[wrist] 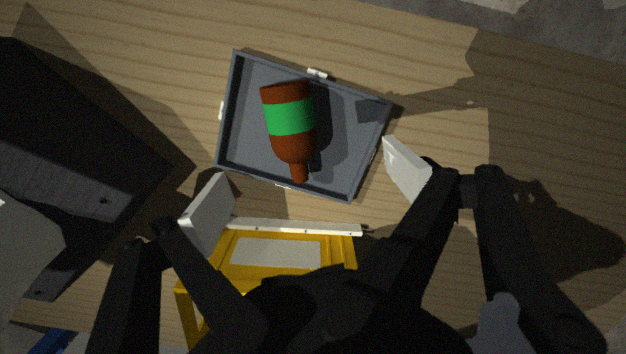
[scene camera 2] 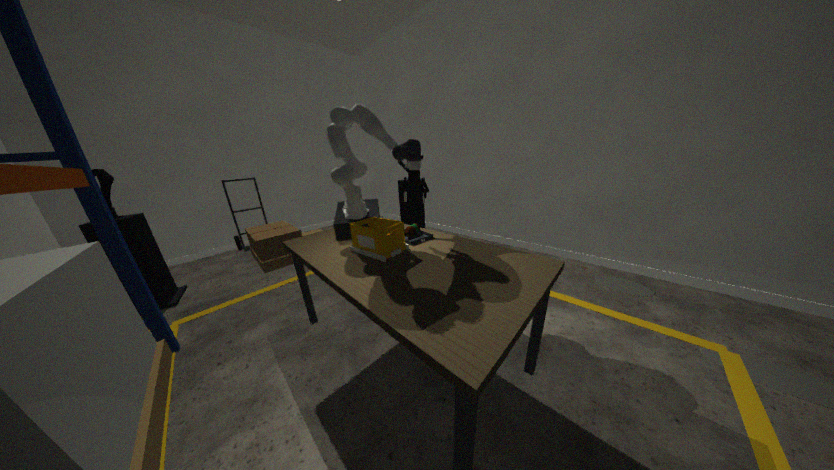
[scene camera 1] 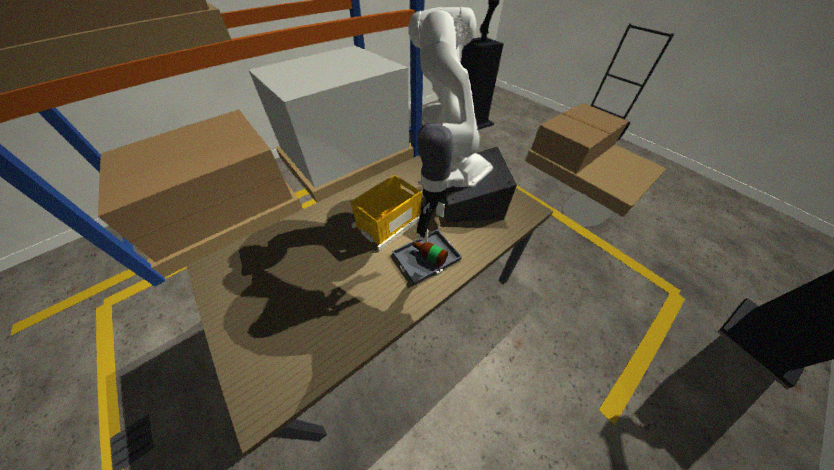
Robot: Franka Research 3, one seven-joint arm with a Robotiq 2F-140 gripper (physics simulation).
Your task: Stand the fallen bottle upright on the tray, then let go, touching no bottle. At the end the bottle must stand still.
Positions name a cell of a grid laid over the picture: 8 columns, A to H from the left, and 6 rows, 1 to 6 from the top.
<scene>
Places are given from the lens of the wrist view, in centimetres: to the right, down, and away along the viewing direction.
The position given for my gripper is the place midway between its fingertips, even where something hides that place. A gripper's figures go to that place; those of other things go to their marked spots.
my gripper (wrist: D3): -1, 0, 21
white strip (wrist: D4): -14, 9, 50
</scene>
